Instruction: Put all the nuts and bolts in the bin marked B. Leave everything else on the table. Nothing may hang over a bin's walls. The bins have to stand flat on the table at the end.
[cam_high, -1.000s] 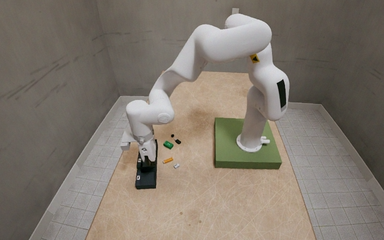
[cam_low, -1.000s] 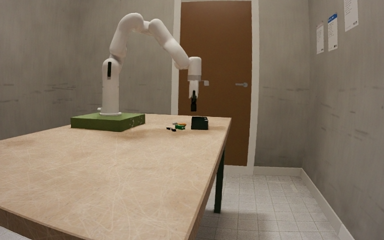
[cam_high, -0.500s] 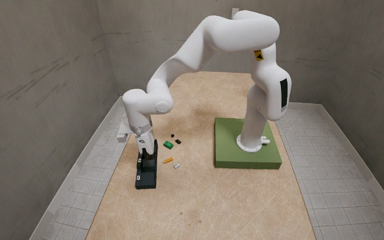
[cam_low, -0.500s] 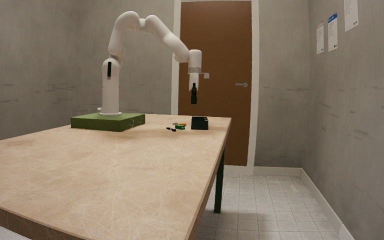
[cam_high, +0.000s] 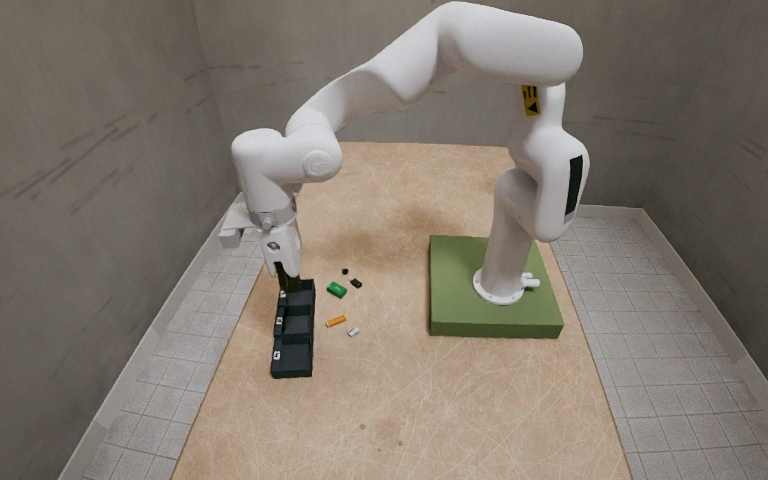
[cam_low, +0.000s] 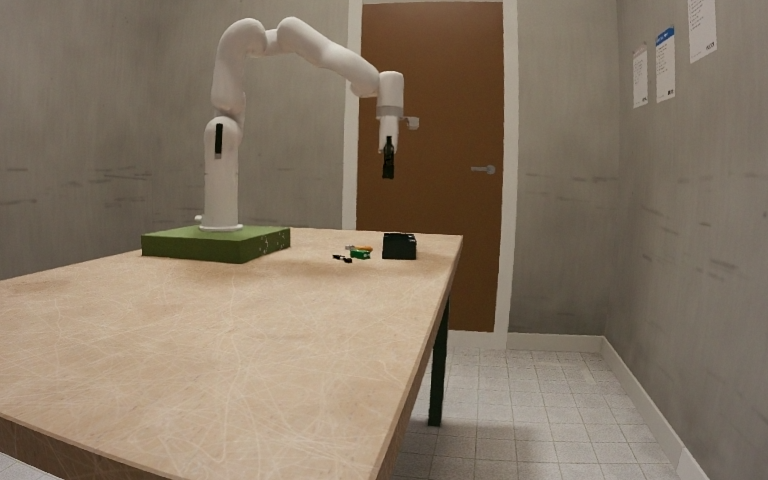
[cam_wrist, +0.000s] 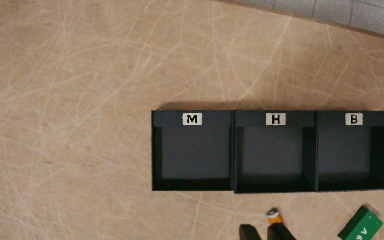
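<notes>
My hand is 4 cm past the small black nut, 25 cm to the left of it and 21 cm above it. From my hand the other things lie so: bin: 4 cm ahead, 4 cm to the right, 20 cm below; small piece: 9 cm behind, 5 cm to the right, 21 cm below; orange cylinder: 5 cm behind, 8 cm to the right, 21 cm below.
</notes>
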